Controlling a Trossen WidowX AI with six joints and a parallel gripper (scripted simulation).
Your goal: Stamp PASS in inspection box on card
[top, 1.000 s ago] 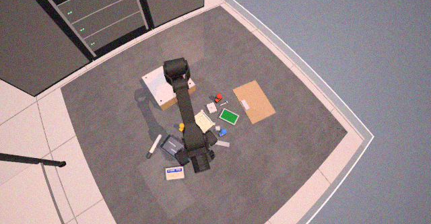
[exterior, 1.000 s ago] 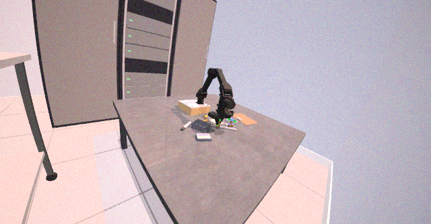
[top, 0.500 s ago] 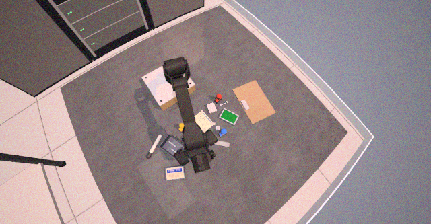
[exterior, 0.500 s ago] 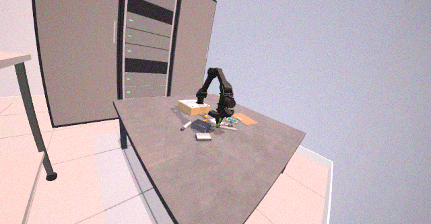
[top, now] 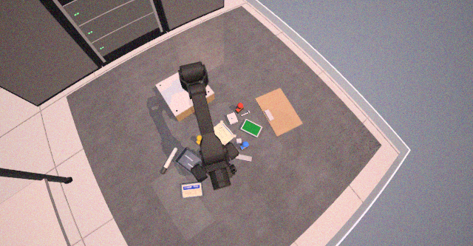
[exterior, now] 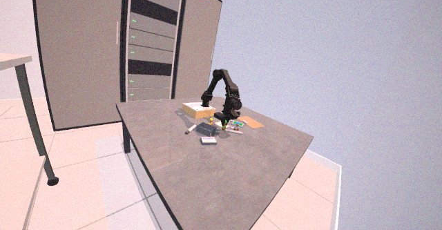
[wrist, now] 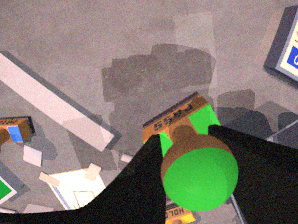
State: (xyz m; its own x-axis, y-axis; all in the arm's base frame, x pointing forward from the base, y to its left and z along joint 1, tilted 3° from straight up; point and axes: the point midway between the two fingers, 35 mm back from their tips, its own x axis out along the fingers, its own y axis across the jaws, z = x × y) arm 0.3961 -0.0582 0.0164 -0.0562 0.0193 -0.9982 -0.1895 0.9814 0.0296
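My gripper tip is now 100 mm past the green ink pad, 230 mm to the right of it and 70 mm above it. The rest, counted from my gripper tip: grey ruler (110 mm to the left, 60 mm below); tray (70 mm behind, 100 mm to the right, 60 mm below); green stamp (right at my gripper tip).
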